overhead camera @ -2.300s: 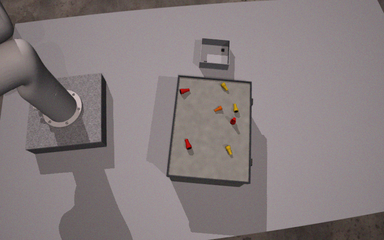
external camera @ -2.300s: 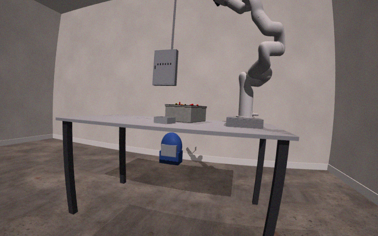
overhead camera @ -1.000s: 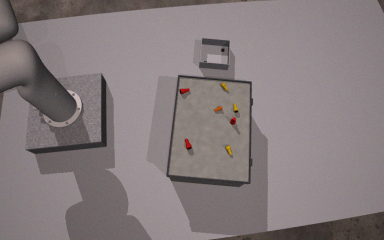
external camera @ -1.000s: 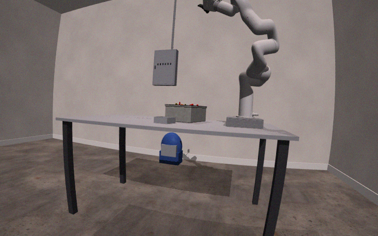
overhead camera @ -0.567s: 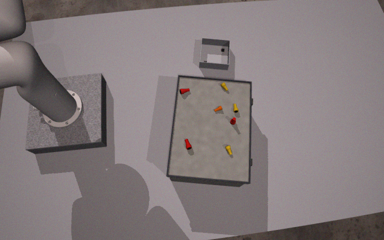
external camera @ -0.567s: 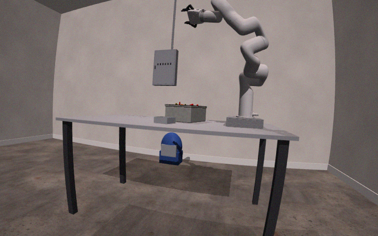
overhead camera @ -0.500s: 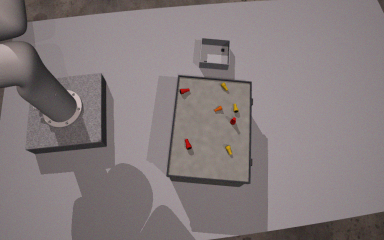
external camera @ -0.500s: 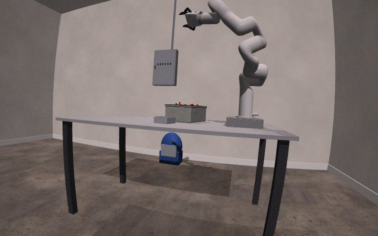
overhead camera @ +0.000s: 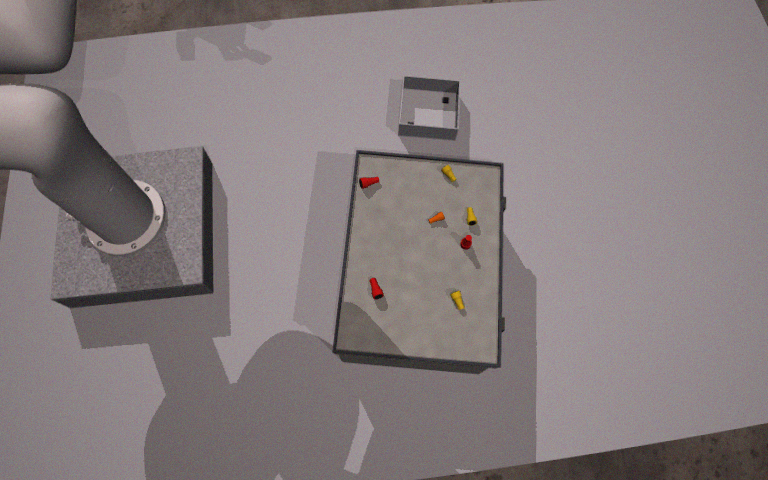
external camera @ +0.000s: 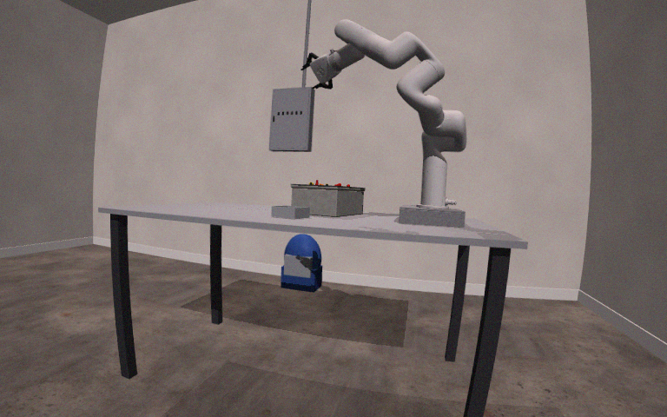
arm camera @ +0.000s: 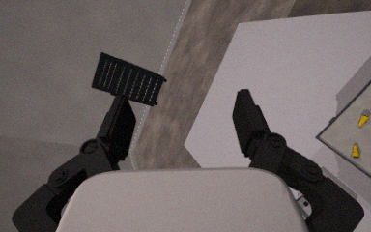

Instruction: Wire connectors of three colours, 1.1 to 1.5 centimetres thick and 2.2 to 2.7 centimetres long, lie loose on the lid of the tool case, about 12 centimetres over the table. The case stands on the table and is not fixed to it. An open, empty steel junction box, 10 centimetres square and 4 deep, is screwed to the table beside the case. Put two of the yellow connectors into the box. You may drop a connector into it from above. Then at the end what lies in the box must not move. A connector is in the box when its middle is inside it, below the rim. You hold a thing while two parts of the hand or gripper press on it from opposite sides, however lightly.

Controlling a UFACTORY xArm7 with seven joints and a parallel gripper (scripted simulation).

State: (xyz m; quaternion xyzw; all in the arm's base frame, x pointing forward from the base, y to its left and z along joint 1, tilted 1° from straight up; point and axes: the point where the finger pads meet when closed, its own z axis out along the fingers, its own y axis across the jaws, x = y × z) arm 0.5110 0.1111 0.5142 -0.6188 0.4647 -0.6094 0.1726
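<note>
My hand is 30 mm past the orange connector, 100 mm to the left of it and 450 mm above it. Round my hand: tool case (40 mm behind, 160 mm to the right, 490 mm below).
</note>
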